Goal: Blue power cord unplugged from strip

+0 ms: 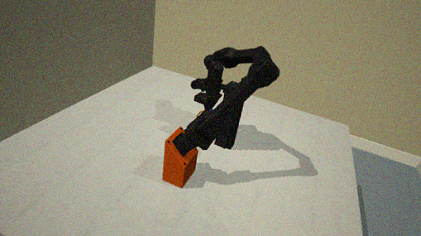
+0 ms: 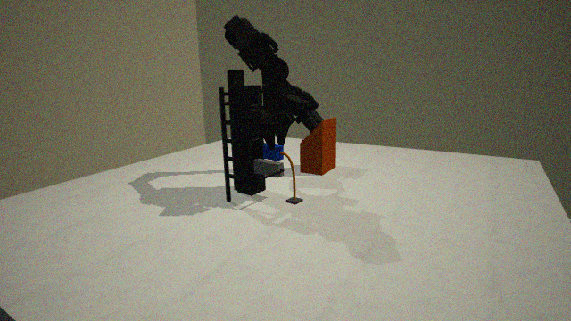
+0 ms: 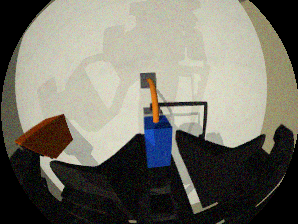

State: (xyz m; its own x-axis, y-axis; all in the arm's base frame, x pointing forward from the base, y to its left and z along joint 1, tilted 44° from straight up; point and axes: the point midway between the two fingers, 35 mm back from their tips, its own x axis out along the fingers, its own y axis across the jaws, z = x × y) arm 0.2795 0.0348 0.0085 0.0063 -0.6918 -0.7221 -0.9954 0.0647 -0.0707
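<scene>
Right now the blue plug is 3 cm to the right of my gripper tip. The rest, counted from my gripper tip: black ladder-like rack (10 cm to the right, 8 cm ahead, 1 cm above); dark pad (13 cm below, 5 cm to the left).
</scene>
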